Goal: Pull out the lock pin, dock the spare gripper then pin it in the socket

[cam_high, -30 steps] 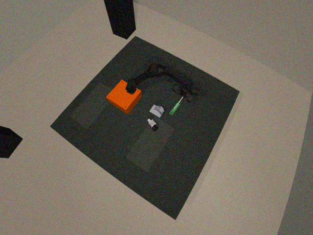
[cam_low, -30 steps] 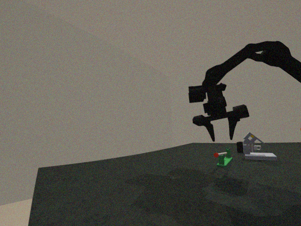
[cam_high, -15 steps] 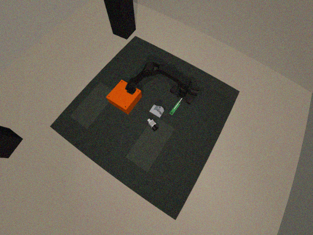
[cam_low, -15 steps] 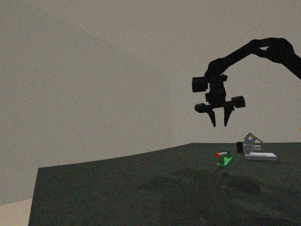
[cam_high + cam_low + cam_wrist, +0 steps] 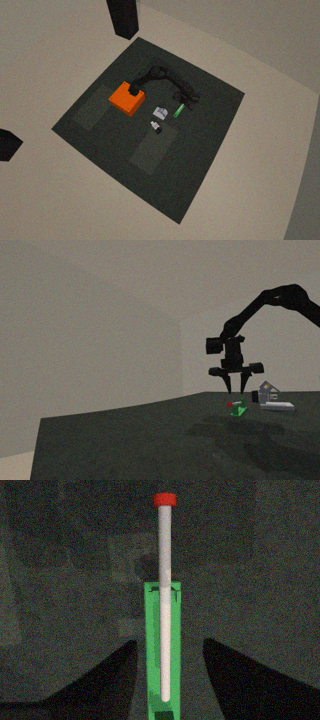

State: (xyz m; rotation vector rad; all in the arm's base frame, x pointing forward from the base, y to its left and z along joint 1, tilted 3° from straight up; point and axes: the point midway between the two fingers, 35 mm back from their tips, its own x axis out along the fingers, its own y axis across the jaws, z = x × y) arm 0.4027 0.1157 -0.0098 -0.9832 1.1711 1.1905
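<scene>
Right now the green stand is 5 cm below my gripper tip, 4 cm to the right of it and 1 cm behind it. From my gripper tip the other things lie so: grey mount (14 cm to the right, 12 cm behind, 2 cm below); spare gripper (28 cm to the right, 11 cm behind, 4 cm below).
</scene>
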